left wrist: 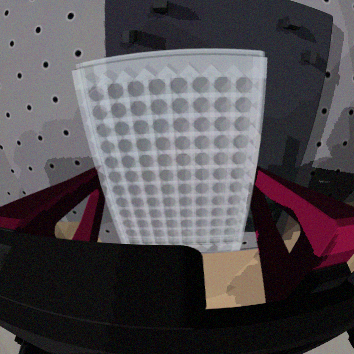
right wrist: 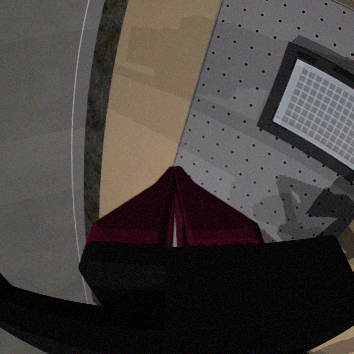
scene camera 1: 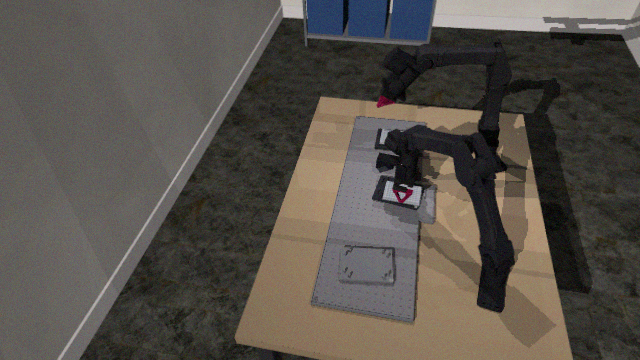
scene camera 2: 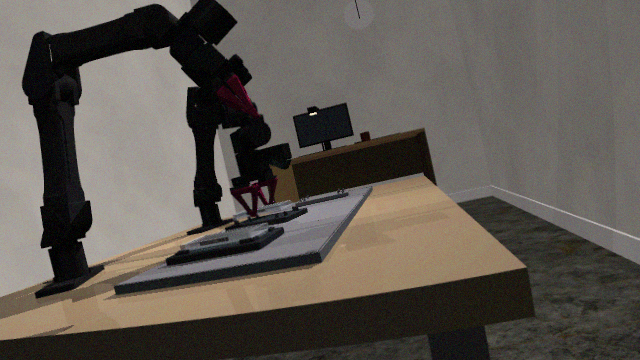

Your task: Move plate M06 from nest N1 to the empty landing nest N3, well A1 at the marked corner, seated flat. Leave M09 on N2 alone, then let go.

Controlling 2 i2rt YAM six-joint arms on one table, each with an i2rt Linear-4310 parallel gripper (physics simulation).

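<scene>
Plate M06 point(scene camera 1: 415, 197) point(scene camera 2: 273, 206) point(left wrist: 175, 147) is a white well plate. My left gripper point(scene camera 1: 402, 195) point(scene camera 2: 254, 200) point(left wrist: 176, 173) is shut on its two long sides and holds it low over the black nest N1 point(scene camera 1: 378, 193) point(scene camera 2: 283, 215) point(left wrist: 291, 88), a little off to one side. I cannot tell whether it touches the nest. Plate M09 point(scene camera 1: 383, 136) point(scene camera 2: 226, 233) point(right wrist: 319, 112) sits on nest N2 point(scene camera 2: 222, 248) point(right wrist: 277, 102), partly hidden by the left arm in scene camera 1. The grey landing nest N3 point(scene camera 1: 367, 264) point(scene camera 2: 322, 198) is empty. My right gripper point(scene camera 1: 384, 101) point(scene camera 2: 236, 94) point(right wrist: 174, 175) is shut and empty, high beyond the table's far edge.
All nests stand on a grey perforated baseplate point(scene camera 1: 354, 221) point(scene camera 2: 311, 236) point(right wrist: 228, 140) on the wooden table point(scene camera 1: 301, 178) point(scene camera 2: 408, 228). A blue cabinet point(scene camera 1: 368, 18) stands on the floor behind. A desk point(scene camera 2: 361, 164) with a monitor point(scene camera 2: 323, 125) stands beyond the table.
</scene>
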